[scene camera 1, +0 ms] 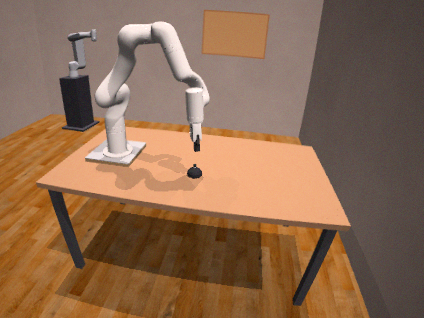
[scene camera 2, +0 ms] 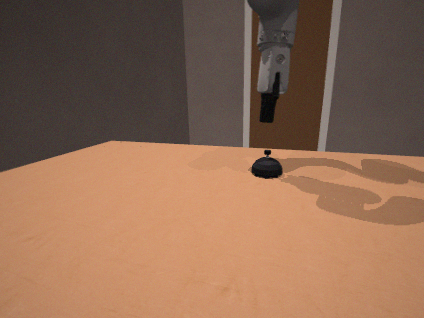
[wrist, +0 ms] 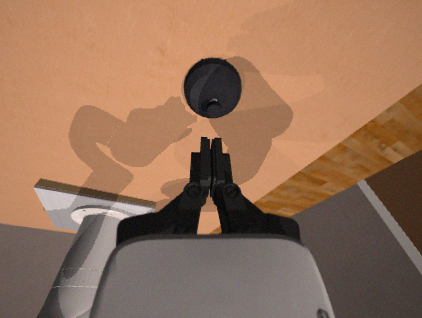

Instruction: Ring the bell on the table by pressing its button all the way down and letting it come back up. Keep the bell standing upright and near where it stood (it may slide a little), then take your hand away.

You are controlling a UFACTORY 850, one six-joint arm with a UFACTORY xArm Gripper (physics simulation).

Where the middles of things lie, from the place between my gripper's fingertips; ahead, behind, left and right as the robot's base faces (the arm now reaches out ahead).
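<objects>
Black dome-shaped bell (wrist: 210, 79): I see my gripper 110 mm above it, 10 mm to the left of it and 10 mm past it.
</objects>
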